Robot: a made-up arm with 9 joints.
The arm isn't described. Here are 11 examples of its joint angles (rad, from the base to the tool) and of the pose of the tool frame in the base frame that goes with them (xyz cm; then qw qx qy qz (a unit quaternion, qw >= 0)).
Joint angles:
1: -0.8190 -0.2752 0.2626 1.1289 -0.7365 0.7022 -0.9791 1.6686 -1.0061
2: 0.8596 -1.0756 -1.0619 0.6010 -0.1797 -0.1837 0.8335 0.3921 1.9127
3: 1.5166 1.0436 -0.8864 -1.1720 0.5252 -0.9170 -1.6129 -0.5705 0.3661
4: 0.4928 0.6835 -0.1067 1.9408 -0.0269 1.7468 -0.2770 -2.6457 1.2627
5: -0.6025 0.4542 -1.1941 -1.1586 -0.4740 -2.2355 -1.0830 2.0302 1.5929
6: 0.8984 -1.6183 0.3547 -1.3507 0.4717 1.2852 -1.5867 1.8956 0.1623
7: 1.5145 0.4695 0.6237 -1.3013 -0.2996 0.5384 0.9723 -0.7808 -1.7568
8: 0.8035 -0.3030 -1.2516 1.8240 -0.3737 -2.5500 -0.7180 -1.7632 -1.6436
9: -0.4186 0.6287 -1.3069 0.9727 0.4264 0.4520 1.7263 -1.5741 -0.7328
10: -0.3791 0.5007 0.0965 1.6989 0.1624 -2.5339 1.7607 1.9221 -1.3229
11: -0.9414 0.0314 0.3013 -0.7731 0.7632 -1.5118 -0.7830 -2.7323 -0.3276
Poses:
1: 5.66 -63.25 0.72 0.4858 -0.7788 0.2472 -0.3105
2: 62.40 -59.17 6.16 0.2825 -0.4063 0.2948 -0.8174
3: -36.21 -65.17 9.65 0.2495 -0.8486 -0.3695 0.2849
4: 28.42 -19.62 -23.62 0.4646 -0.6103 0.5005 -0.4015
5: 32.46 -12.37 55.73 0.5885 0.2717 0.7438 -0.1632
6: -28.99 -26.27 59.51 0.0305 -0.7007 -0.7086 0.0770
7: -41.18 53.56 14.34 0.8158 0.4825 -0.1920 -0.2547
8: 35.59 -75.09 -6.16 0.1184 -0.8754 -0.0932 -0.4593
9: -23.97 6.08 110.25 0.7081 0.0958 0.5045 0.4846
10: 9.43 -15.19 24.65 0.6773 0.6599 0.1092 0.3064
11: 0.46 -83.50 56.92 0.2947 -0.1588 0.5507 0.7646
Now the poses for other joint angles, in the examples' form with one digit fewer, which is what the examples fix.
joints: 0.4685 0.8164 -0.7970 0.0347 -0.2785 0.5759 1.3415 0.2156 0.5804
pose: 3.6 -91.2 49.3 0.556 0.601 0.474 0.324
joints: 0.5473 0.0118 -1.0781 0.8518 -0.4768 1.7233 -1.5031 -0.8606 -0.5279
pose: 61.0 -7.7 38.0 0.598 0.245 -0.662 -0.379
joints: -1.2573 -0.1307 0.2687 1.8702 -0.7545 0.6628 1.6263 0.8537 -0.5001
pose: 96.4 -17.4 27.9 0.085 -0.237 -0.967 -0.043
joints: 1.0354 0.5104 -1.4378 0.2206 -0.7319 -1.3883 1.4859 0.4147 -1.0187
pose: -24.0 -31.3 84.7 0.414 -0.581 0.692 0.110
